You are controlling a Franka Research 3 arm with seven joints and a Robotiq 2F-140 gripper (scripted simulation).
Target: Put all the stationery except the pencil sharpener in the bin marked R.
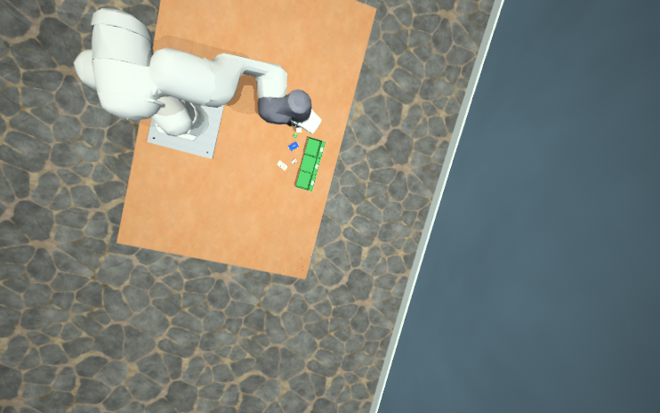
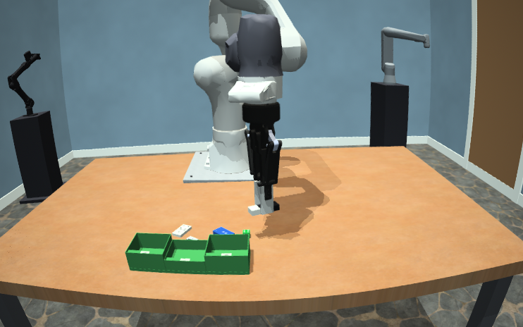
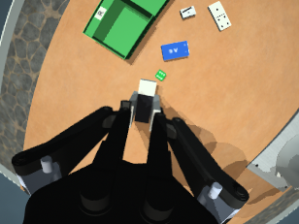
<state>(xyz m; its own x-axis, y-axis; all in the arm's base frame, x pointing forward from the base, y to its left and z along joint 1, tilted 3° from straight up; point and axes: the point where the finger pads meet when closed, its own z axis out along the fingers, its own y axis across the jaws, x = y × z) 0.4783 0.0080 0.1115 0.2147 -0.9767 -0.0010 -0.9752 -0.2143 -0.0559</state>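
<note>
My hand is 70 mm short of the green bin row, 180 mm to the left of it and 80 mm above it. The rest, counted from my hand: blue flat item (30 mm behind, 100 mm to the right, 90 mm below); then green piece (10 mm behind, 40 mm to the right, 90 mm below); then black-and-white stick-shaped item (10 mm to the right, 30 mm below).
</note>
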